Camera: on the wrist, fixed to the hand. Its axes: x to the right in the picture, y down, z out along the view.
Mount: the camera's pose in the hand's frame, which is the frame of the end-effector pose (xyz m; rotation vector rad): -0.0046 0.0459 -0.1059 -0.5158 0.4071 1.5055
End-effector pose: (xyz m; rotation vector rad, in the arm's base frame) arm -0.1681 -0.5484 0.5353 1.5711 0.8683 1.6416
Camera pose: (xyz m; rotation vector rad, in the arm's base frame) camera -0.2753 -0.5772 0.5671 -1.3011 0.7667 -2.5014
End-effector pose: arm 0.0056 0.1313 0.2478 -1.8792 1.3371 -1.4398
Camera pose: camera -0.1097 0.1374 0.2494 -0.2509 2.5570 -0.6107
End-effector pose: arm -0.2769 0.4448 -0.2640 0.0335 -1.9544 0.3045
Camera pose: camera -0.1870 0.5128 -0.2388 -1.7225 -1.2456 0.6680
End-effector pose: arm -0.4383 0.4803 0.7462 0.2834 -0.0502 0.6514
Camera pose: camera -0.4742 0.5416 0.6551 -0.4805 -0.0321 2.1297
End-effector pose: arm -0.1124 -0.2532 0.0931 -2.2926 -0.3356 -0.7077
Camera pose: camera -0.1384 -0.3599 0.1290 -1.9721 1.7288 -0.3847
